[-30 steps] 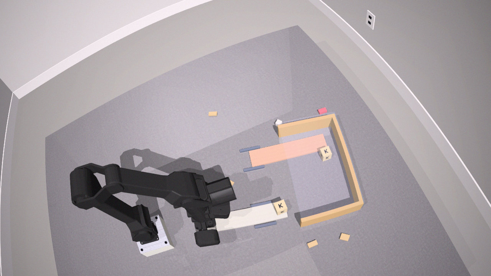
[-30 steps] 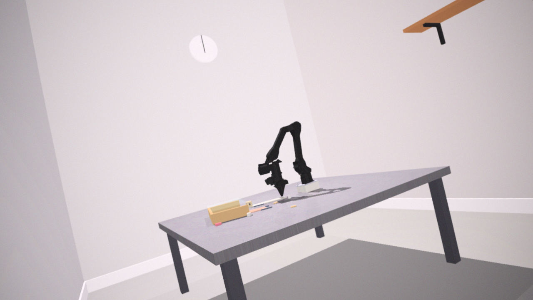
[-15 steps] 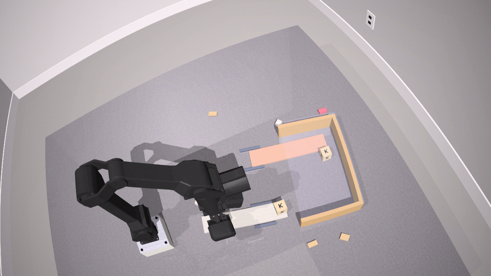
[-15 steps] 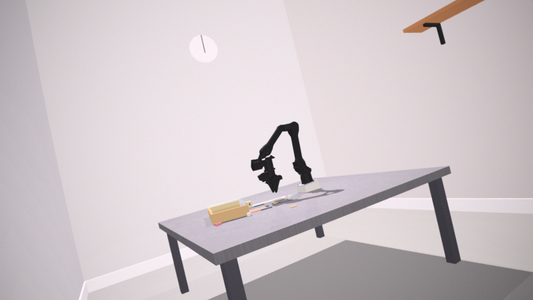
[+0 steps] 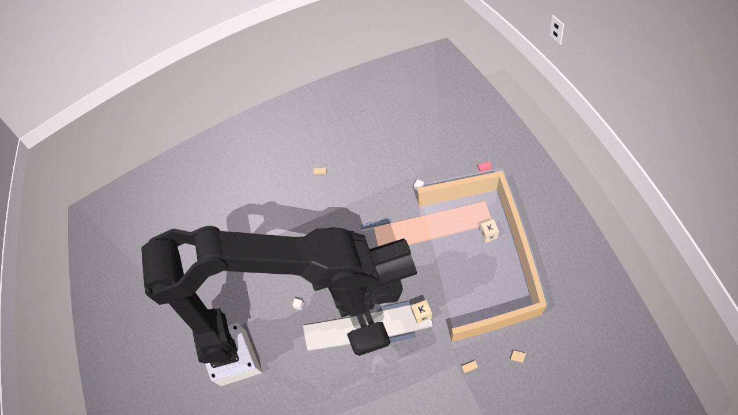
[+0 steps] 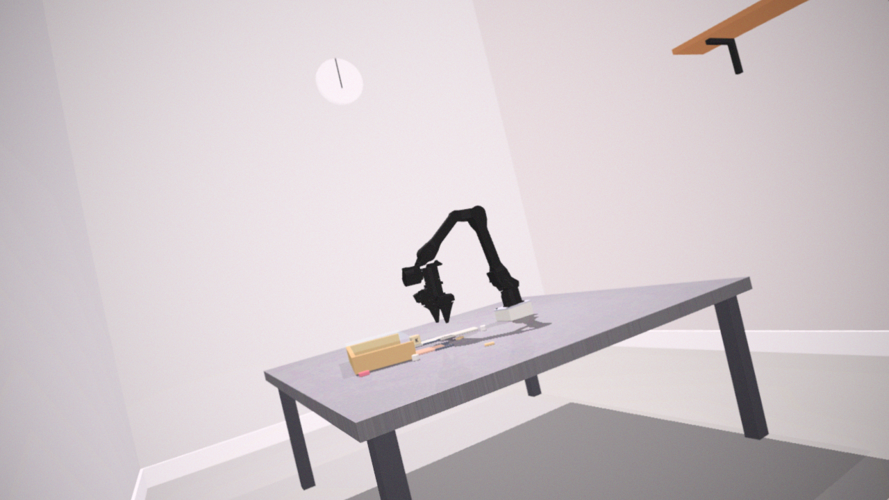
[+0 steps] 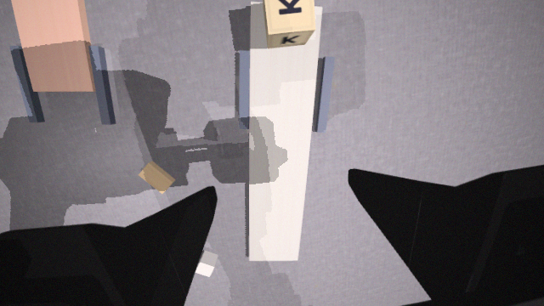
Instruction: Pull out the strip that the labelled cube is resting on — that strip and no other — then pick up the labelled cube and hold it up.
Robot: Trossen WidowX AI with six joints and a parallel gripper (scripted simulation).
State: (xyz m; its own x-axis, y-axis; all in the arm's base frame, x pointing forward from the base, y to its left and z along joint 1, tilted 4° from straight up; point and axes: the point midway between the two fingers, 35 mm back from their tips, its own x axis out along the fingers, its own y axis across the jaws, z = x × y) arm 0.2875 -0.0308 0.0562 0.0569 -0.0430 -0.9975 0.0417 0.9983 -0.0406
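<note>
Now: the white strip 50 mm below my gripper tip.
</note>
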